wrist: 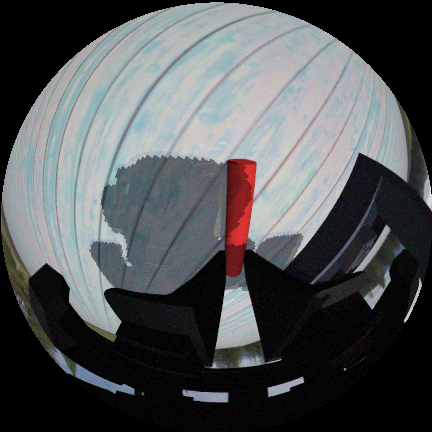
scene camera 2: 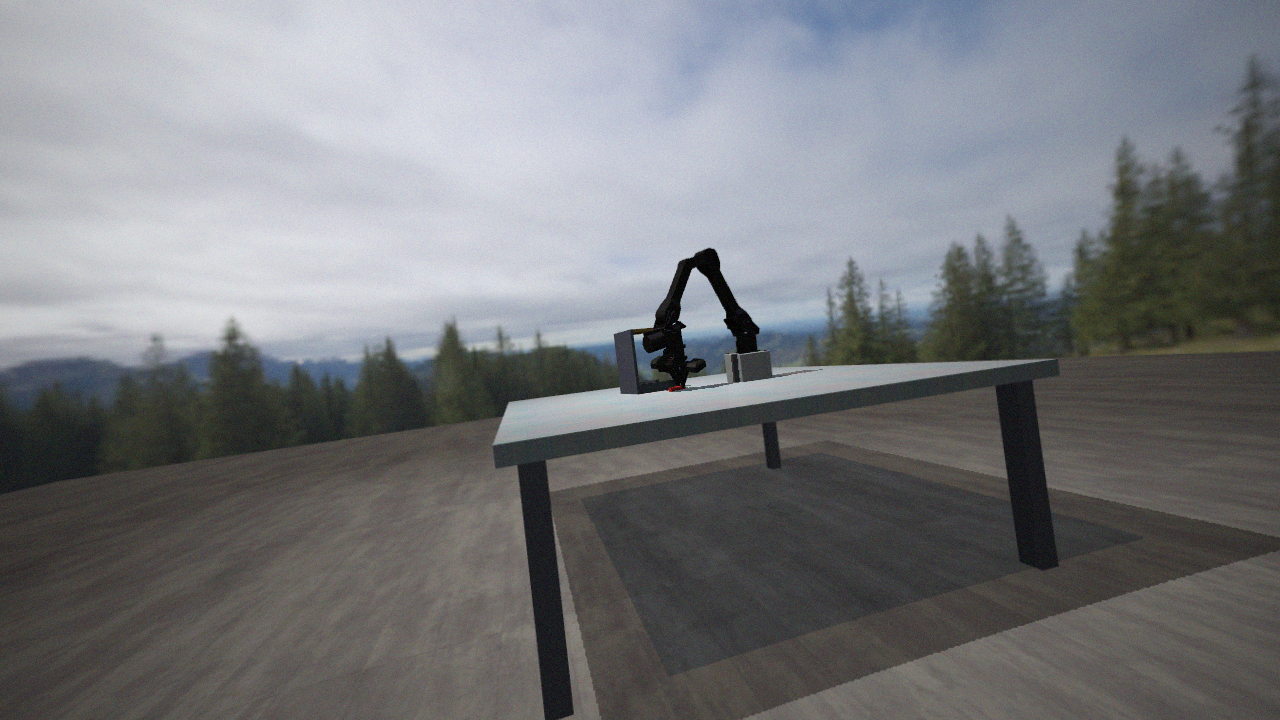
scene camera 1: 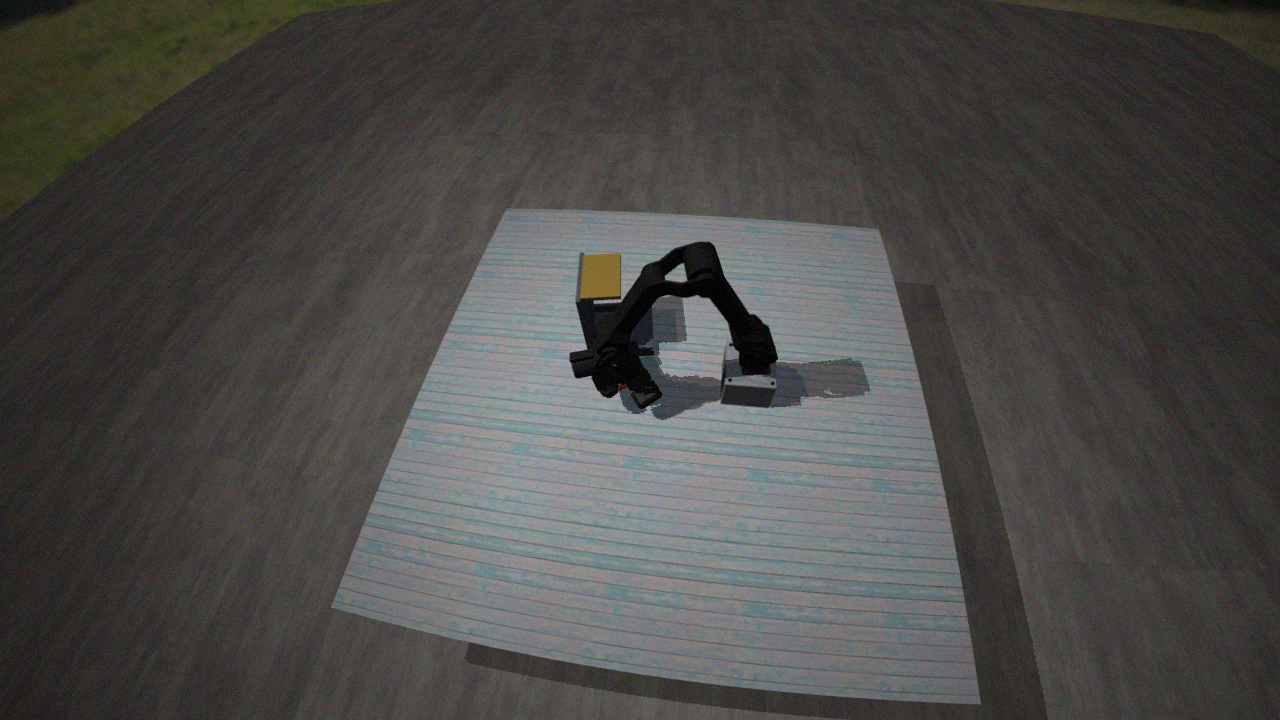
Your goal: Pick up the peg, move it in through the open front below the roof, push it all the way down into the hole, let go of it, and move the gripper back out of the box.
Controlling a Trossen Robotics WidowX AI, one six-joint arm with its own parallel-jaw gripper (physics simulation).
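Frame: origin at the arm's base, x back, y left, z down, level; metres.
Where they show: gripper, fingertip midpoint: [wrist: 234,255] [scene camera 2: 681,387] [scene camera 1: 639,378]; arm's base at its link origin: [scene camera 2: 747,352] [scene camera 1: 754,362].
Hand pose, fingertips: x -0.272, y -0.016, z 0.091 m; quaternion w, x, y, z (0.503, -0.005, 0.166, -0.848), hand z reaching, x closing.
Observation:
Each offset is from my fingertips to the top centre of the thing. "spot": to the spot under its first point. Level surfaces: height alone.
The red peg {dx -0.020, dy +0.011, dz -0.007 m} [scene camera 1: 622,386] [scene camera 2: 674,388] [wrist: 241,200] lies on the table top, its long part stretching away from the fingers in the wrist view. My gripper [wrist: 234,255] is shut on the peg near one end, with a fingertip on each side. In both scene views the fingertips are small and dark. The box has a yellow roof {dx -0.052, dy -0.151, dz -0.216 m} [scene camera 1: 600,275] and a dark grey side wall [scene camera 2: 629,362]; part of the box {spot: dx -0.071, dy -0.070, dz -0.010 m} [wrist: 345,215] shows at the right in the wrist view. The gripper and peg are outside the box, close to it. The hole cannot be made out.
The arm's grey base block [scene camera 1: 748,392] [scene camera 2: 752,365] stands on the striped table top {dz +0.008 m} [scene camera 1: 671,537] [scene camera 2: 850,380], to the right of the box and gripper in both scene views. The arm arches up from it and down to the gripper. Shadows fall around the peg.

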